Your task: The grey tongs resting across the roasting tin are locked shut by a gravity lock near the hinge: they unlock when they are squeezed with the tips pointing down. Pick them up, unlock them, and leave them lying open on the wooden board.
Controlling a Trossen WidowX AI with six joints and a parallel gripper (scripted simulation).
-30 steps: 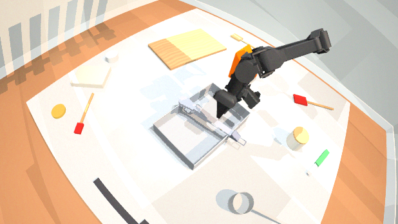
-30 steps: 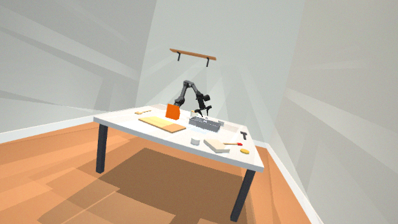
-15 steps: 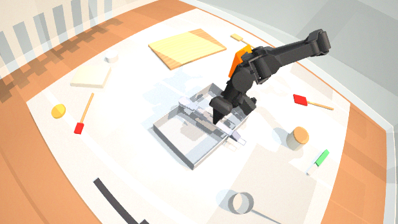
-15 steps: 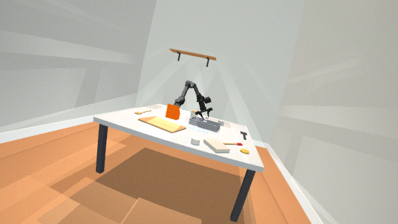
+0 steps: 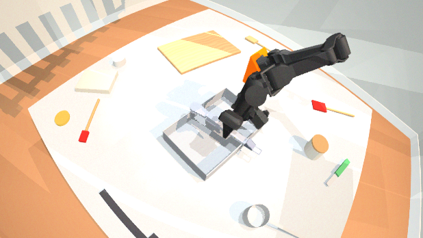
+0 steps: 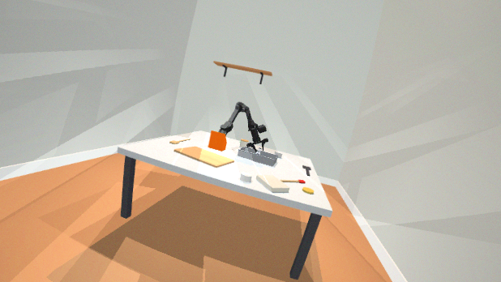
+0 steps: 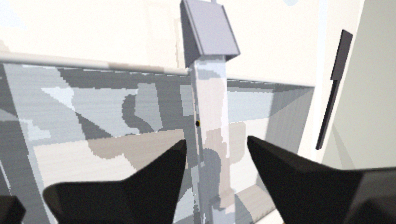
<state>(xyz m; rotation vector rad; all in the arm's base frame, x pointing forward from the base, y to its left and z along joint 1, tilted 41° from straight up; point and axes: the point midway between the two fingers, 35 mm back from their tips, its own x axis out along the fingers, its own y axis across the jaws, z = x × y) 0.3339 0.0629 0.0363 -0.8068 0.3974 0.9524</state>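
The grey roasting tin lies 40 mm to the right of my gripper tip, 20 mm below it and 10 mm behind it. From my gripper tip the other things lie so: wooden board 400 mm to the right, 350 mm behind, 40 mm below; white block 590 mm to the right, 150 mm ahead, 40 mm below; tan-topped cylinder 300 mm to the left, 200 mm behind, 20 mm below.
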